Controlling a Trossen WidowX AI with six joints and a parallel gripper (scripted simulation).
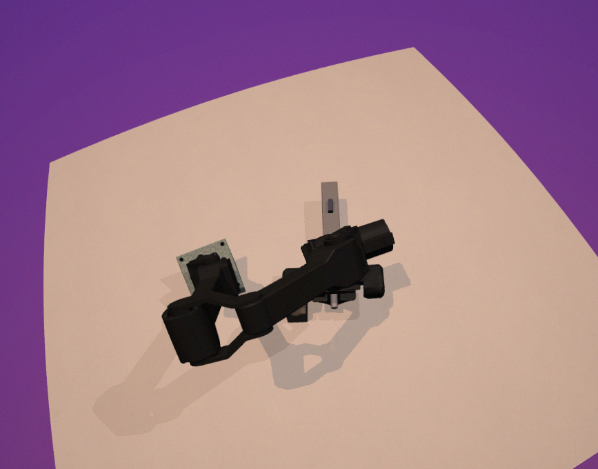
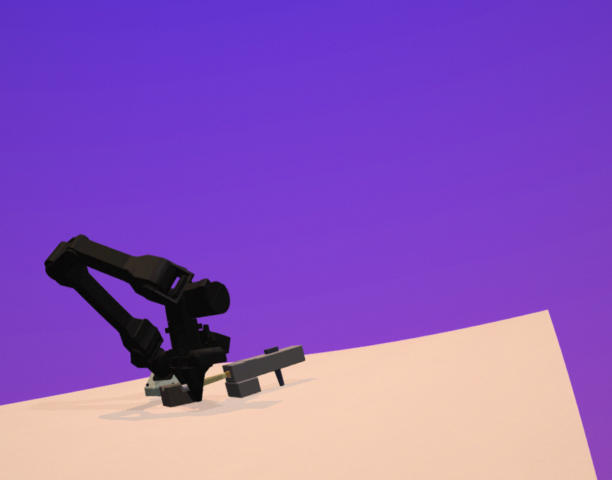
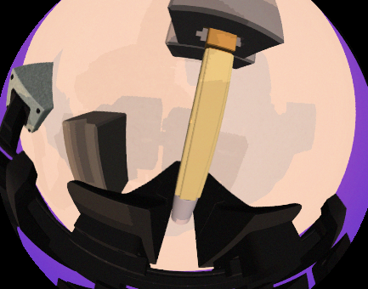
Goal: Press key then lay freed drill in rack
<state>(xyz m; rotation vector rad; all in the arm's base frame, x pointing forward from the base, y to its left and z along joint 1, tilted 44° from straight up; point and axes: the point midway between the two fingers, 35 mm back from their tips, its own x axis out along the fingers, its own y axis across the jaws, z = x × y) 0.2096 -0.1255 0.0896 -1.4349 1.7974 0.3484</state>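
The drill is 40 mm above my gripper tip, 30 mm to the left of it and 20 mm ahead of it. Also, from my gripper tip: rack block 70 mm behind, 30 mm to the left, 10 mm above; housing 150 mm to the left, 70 mm ahead, 40 mm above; key 180 mm to the left, 80 mm ahead, 40 mm above.
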